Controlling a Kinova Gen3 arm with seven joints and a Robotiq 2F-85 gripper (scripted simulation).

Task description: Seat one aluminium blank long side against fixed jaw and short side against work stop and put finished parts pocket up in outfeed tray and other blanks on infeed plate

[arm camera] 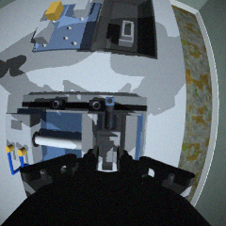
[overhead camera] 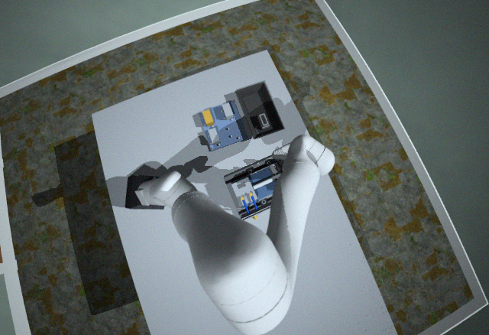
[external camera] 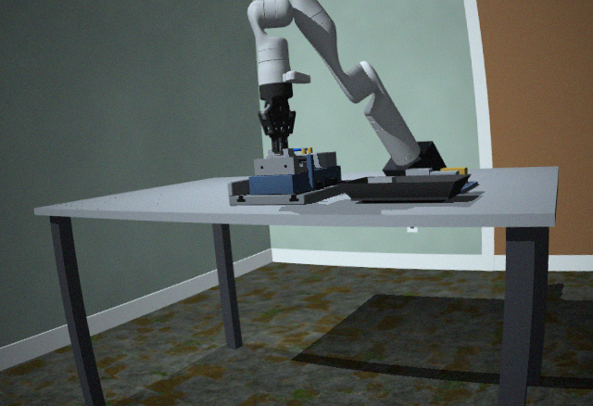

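Right now my hand is 7 cm past the vise, 2 cm to the right of it and 8 cm above it. The rest, counted from my hand: brass blank: 9 cm behind, 39 cm to the left, 10 cm below.
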